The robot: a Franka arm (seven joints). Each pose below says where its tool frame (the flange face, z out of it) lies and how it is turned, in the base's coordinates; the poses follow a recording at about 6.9 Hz.
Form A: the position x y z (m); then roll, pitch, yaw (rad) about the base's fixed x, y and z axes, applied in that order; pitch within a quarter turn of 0, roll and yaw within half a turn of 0.
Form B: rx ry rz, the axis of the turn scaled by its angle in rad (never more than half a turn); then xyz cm. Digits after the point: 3 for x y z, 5 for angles.
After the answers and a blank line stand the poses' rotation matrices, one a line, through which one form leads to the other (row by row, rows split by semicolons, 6 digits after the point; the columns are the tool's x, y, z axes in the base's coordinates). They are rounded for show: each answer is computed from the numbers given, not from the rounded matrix.
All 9 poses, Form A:
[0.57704, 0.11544, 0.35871, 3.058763, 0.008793, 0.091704]
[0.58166, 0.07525, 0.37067, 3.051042, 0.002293, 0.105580]
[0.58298, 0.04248, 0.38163, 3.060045, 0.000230, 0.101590]
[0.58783, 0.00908, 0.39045, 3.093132, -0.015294, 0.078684]
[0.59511, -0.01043, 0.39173, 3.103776, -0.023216, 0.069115]
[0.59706, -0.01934, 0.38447, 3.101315, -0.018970, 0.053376]
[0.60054, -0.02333, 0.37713, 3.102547, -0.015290, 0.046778]
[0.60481, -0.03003, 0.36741, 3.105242, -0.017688, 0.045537]
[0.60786, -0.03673, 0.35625, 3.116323, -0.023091, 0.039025]
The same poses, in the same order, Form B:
[3.05520, 0.14074, -0.00762, 57.704, 11.544, 35.871]
[3.04679, 0.16115, 0.00380, 58.166, 7.525, 37.067]
[3.05619, 0.15539, 0.00599, 58.298, 4.248, 38.163]
[3.09129, 0.12111, 0.02659, 58.783, 0.908, 39.045]
[3.10254, 0.10658, 0.03804, 59.511, -1.043, 39.173]
[3.10059, 0.08218, 0.03108, 59.706, -1.934, 38.447]
[3.10198, 0.07210, 0.02513, 60.054, -2.333, 37.713]
[3.10473, 0.07020, 0.02874, 60.481, -3.003, 36.741]
[3.11598, 0.06035, 0.03675, 60.786, -3.673, 35.625]

0.995760 0.091986 -0.001149; 0.091572 -0.992318 -0.083190; -0.008793 0.082732 -0.996533
0.994429 0.105158 0.007259; 0.105384 -0.990336 -0.090164; -0.002293 0.090427 -0.995900
0.994844 0.101097 0.008033; 0.101415 -0.991536 -0.081061; -0.000230 0.081457 -0.996677
0.996789 0.077772 0.019036; 0.078594 -0.995794 -0.047091; 0.015293 0.048436 -0.998709
0.997344 0.068135 0.025753; 0.069041 -0.996960 -0.036115; 0.023214 0.037797 -0.999016
0.998396 0.052545 0.021075; 0.053341 -0.997807 -0.039198; 0.018969 0.040260 -0.999009
0.998789 0.046129 0.017086; 0.046755 -0.998173 -0.038279; 0.015289 0.039031 -0.999121
0.998807 0.044849 0.019311; 0.045514 -0.998333 -0.035500; 0.017687 0.036337 -0.999183
0.998972 0.038420 0.024050; 0.039005 -0.998942 -0.024347; 0.023089 0.025260 -0.999414

